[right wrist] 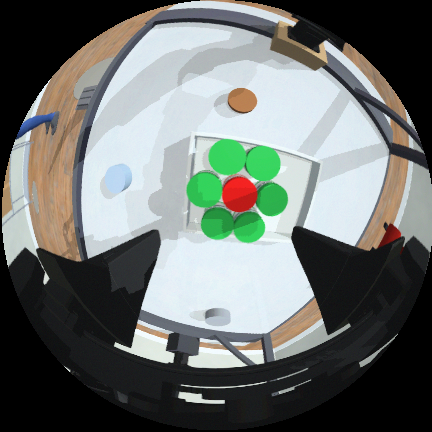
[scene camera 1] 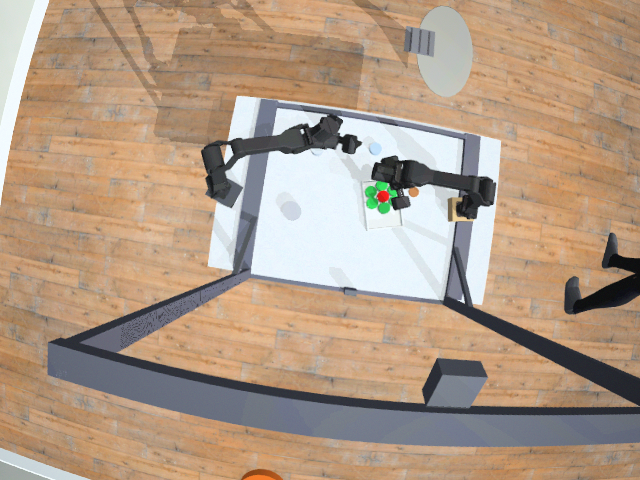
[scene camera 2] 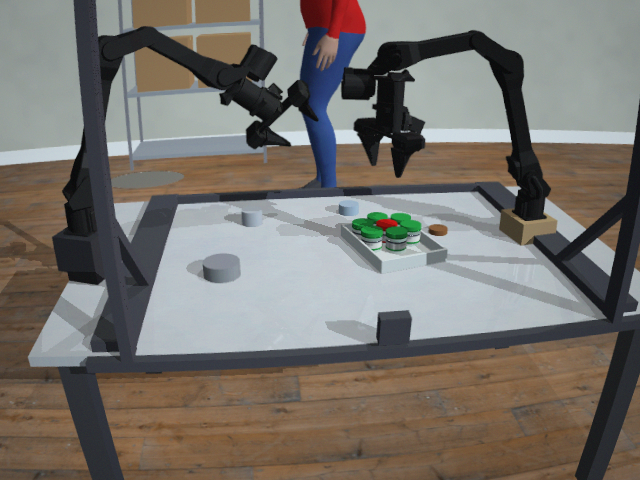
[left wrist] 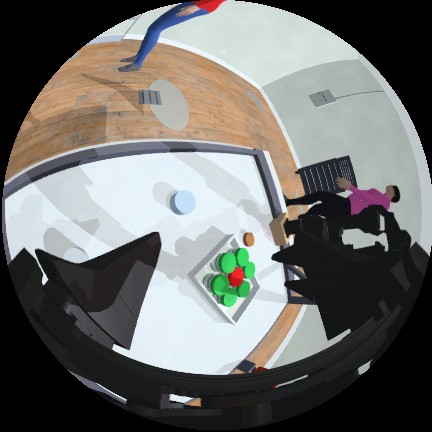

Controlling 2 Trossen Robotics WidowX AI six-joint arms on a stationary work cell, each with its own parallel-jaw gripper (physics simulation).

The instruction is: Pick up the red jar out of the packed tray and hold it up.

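Frame: origin at the left arm's base, x ahead, y left, z up, level; metres.
Seen in the pictures: left gripper, between the fingertips: (scene camera 2: 304, 132) (left wrist: 229, 238); right gripper, between the fingertips: (right wrist: 227, 235) (scene camera 1: 389, 186) (scene camera 2: 385, 171) (left wrist: 278, 271); left arm's base, origin of its link: (right wrist: 181, 352) (scene camera 1: 221, 189) (scene camera 2: 84, 229); right arm's base, origin of its link: (right wrist: 303, 38) (scene camera 1: 463, 209) (scene camera 2: 529, 215) (left wrist: 286, 227).
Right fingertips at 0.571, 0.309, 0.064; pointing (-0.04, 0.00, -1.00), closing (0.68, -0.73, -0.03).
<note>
Offsets run from my right fingertips to a thing's top centre, as dx, dy, dz.
The red jar @(+0.009, -0.020, -0.111) (scene camera 1: 383, 196) (scene camera 2: 386, 223) (left wrist: 236, 276) (right wrist: 239, 194) stands upright in the white tray @(+0.025, -0.044, -0.132) (scene camera 1: 383, 227) (scene camera 2: 403, 262) (left wrist: 212, 302) (right wrist: 310, 192), ringed closely by several green-lidded jars @(+0.036, -0.059, -0.111) (scene camera 2: 396, 240) @(-0.018, +0.018, -0.111) (left wrist: 227, 262) @(+0.035, +0.026, -0.111) (right wrist: 227, 156). Its side is mostly hidden by them. My right gripper (scene camera 2: 386, 169) (left wrist: 278, 271) (right wrist: 227, 235) is open and empty, pointing down high above the tray area. In the right wrist view the red lid lies beyond the line between the fingertips. My left gripper (scene camera 2: 303, 132) (left wrist: 229, 238) is open and empty, raised to the left of the tray.
A brown disc @(+0.121, +0.070, -0.148) (scene camera 1: 413, 191) (scene camera 2: 438, 229) (right wrist: 242, 100) lies beside the tray. A light blue cylinder @(-0.109, +0.150, -0.136) (scene camera 1: 375, 148) (scene camera 2: 348, 207) (left wrist: 183, 202) stands behind it. A pale cylinder @(-0.322, +0.028, -0.125) (scene camera 2: 251, 218) and a wide grey one @(-0.288, -0.250, -0.130) (scene camera 1: 291, 209) (scene camera 2: 221, 268) stand farther left. A dark block @(+0.077, -0.424, -0.103) (scene camera 2: 394, 327) is at the front edge.
</note>
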